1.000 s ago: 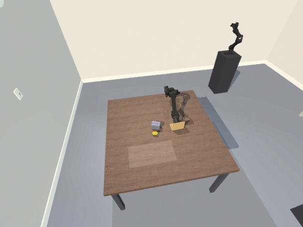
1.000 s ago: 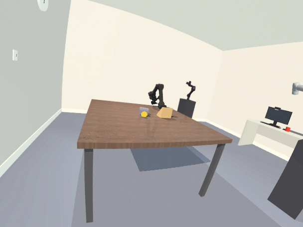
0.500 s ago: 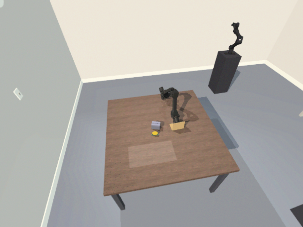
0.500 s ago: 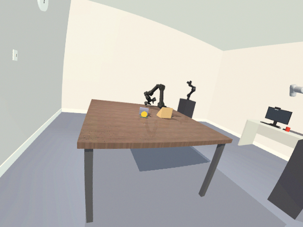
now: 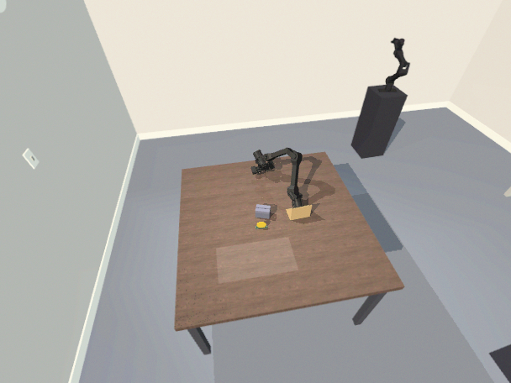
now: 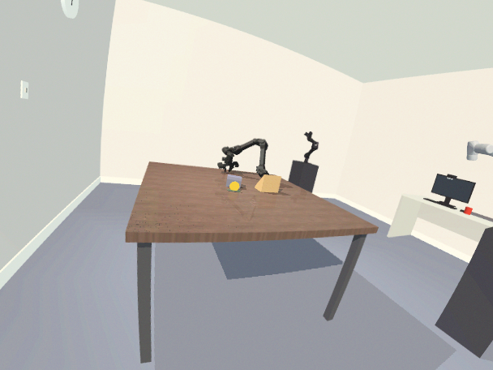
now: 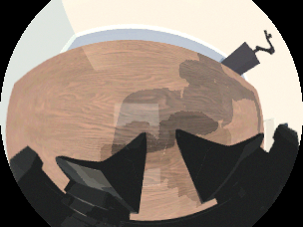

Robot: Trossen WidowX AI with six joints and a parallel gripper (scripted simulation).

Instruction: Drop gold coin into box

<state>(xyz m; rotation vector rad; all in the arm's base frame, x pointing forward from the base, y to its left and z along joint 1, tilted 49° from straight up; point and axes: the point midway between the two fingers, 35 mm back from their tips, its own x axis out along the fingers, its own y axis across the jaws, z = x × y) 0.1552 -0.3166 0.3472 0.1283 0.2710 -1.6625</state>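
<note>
Right now my gripper tip is 57 cm to the right of the gold coin, 14 cm short of it and 2 cm below it.
</note>
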